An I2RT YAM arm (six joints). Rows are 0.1 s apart.
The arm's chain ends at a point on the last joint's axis. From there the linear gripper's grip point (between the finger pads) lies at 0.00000 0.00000 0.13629 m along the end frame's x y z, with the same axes.
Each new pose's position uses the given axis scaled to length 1; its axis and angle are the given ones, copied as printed.
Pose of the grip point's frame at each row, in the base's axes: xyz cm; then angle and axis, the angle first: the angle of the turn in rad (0 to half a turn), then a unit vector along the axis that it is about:
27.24 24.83 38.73 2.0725 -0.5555 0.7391 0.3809
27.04 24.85 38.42 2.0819 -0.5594 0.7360 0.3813
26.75 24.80 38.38 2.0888 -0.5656 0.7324 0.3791
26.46 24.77 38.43 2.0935 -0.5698 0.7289 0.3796
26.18 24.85 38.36 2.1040 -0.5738 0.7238 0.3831
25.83 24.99 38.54 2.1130 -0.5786 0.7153 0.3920
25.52 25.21 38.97 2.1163 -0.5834 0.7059 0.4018
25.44 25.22 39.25 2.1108 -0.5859 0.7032 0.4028
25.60 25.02 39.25 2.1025 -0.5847 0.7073 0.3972
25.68 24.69 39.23 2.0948 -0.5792 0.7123 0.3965
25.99 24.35 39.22 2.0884 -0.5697 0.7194 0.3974
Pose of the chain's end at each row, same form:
22.68 12.51 42.36 2.0725 -0.5555 0.7391 0.3809
22.62 12.50 42.14 2.0819 -0.5594 0.7360 0.3813
22.45 12.45 42.20 2.0888 -0.5656 0.7324 0.3791
22.27 12.39 42.29 2.0935 -0.5698 0.7289 0.3796
22.20 12.41 42.27 2.1040 -0.5738 0.7238 0.3831
22.17 12.44 42.40 2.1130 -0.5786 0.7153 0.3920
22.15 12.54 42.70 2.1163 -0.5834 0.7059 0.4018
22.09 12.53 42.91 2.1108 -0.5859 0.7032 0.4028
22.06 12.38 42.92 2.1025 -0.5847 0.7073 0.3972
21.97 12.08 42.83 2.0948 -0.5792 0.7123 0.3965
22.08 11.78 42.75 2.0884 -0.5697 0.7194 0.3974

